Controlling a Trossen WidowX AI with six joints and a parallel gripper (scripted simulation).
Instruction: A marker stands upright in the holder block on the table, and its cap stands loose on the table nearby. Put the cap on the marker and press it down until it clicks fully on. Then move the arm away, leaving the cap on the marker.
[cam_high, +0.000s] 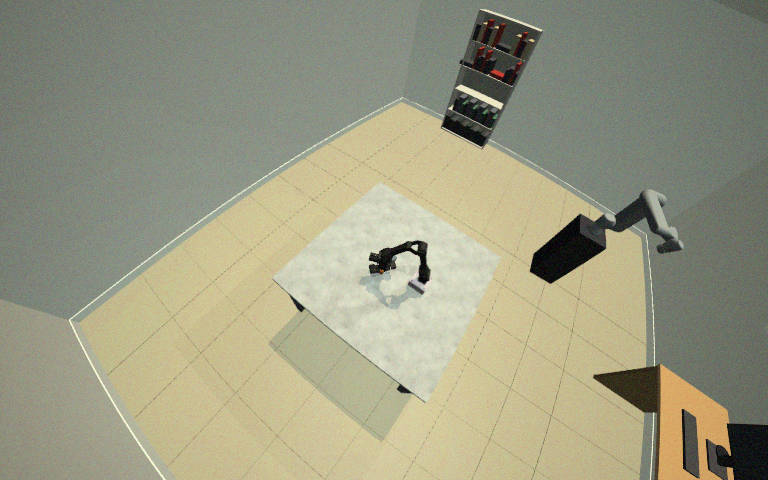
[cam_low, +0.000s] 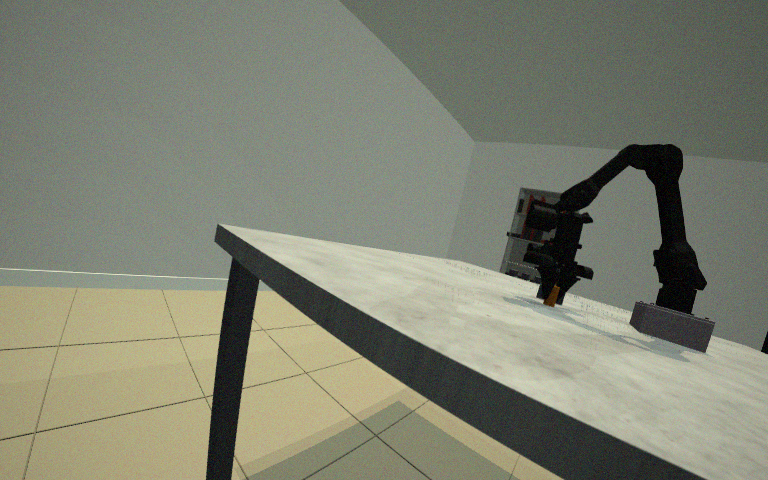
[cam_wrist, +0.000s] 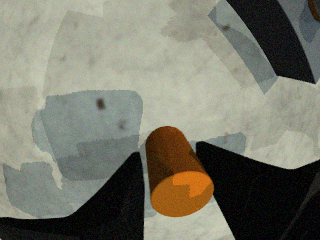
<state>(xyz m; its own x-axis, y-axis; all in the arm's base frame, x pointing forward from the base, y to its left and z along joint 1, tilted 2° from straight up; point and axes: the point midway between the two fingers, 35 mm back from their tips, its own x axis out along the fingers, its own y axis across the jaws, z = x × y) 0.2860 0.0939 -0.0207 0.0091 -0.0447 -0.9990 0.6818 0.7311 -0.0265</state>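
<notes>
The holder block lies 130 mm to the right of my gripper tip and 10 mm above it. The rest, counted from my gripper tip: orange cap: 10 mm above.
</notes>
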